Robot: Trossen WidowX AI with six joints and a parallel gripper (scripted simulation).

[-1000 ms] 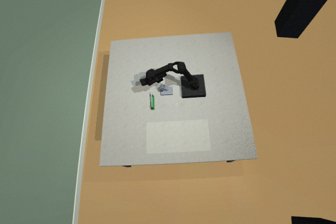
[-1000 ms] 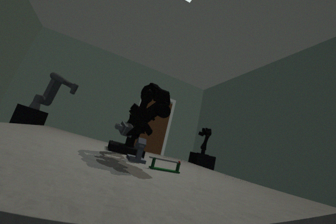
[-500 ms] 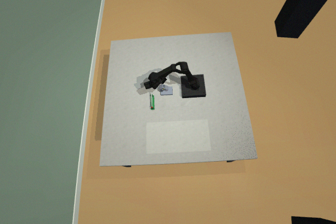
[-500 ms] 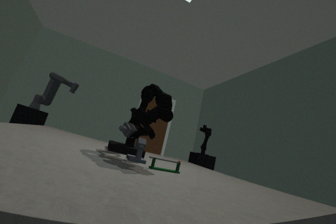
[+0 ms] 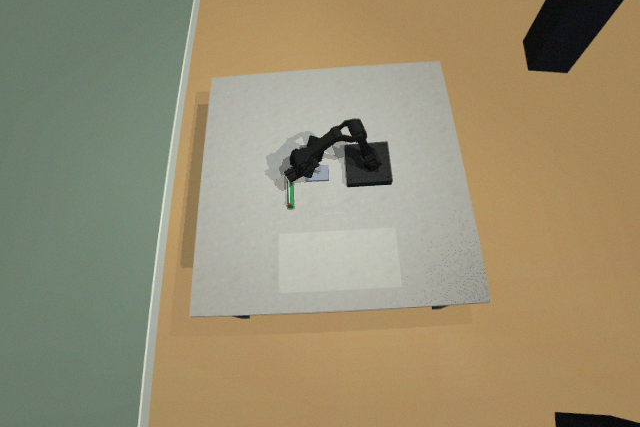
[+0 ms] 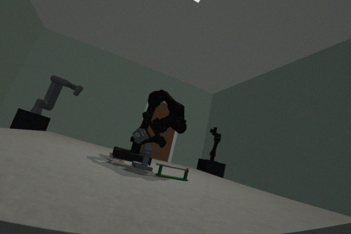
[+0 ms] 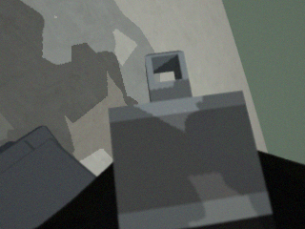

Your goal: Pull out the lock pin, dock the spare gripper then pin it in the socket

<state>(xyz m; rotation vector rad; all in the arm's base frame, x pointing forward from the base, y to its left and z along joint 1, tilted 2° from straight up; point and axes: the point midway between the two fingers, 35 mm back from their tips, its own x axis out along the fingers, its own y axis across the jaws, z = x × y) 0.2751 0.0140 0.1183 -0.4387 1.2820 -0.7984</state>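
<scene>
The green rack lies 180 mm to the left of my gripper tip, 110 mm below it and 100 mm ahead of it. The rest, counted from my gripper tip: spare gripper (10 mm to the left, 10 mm above); then grey mount socket (80 mm below, 60 mm to the left).
</scene>
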